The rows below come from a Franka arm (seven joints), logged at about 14 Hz.
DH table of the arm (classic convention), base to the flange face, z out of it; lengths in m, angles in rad. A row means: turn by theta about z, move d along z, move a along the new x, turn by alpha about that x. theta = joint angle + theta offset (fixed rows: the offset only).
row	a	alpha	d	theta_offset
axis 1	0	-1.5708	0.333	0
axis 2	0	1.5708	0	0
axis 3	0.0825	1.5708	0.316	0
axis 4	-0.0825	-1.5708	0	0
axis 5	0	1.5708	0.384	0
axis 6	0.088	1.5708	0	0
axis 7	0	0	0.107	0
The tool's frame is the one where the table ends.
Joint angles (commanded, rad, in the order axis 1, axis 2, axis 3, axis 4, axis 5, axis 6, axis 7), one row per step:
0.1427, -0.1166, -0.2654, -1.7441, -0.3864, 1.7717, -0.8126
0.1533, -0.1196, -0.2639, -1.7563, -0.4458, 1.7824, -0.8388
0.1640, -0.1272, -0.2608, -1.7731, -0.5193, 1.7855, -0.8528
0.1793, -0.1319, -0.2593, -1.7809, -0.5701, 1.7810, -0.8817
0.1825, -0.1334, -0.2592, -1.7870, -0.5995, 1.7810, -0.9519
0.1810, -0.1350, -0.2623, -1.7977, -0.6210, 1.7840, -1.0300
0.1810, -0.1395, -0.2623, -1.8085, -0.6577, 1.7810, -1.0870
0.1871, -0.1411, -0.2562, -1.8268, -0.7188, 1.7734, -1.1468
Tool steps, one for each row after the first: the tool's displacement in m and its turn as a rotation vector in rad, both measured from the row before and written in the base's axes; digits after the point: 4 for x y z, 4 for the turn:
0.0007, 0.0021, -0.0015, -0.0608, 0.0159, 0.0444
-0.0013, 0.0018, -0.0013, -0.0720, 0.0198, 0.0336
-0.0005, 0.0048, 0.0003, -0.0519, 0.0254, 0.0440
-0.0003, -0.0004, -0.0009, -0.0355, 0.0433, 0.0655
-0.0010, -0.0038, -0.0033, -0.0272, 0.0504, 0.0647
-0.0020, -0.0028, -0.0015, -0.0397, 0.0437, 0.0492
-0.0006, 0.0022, -0.0054, -0.0644, 0.0627, 0.0626

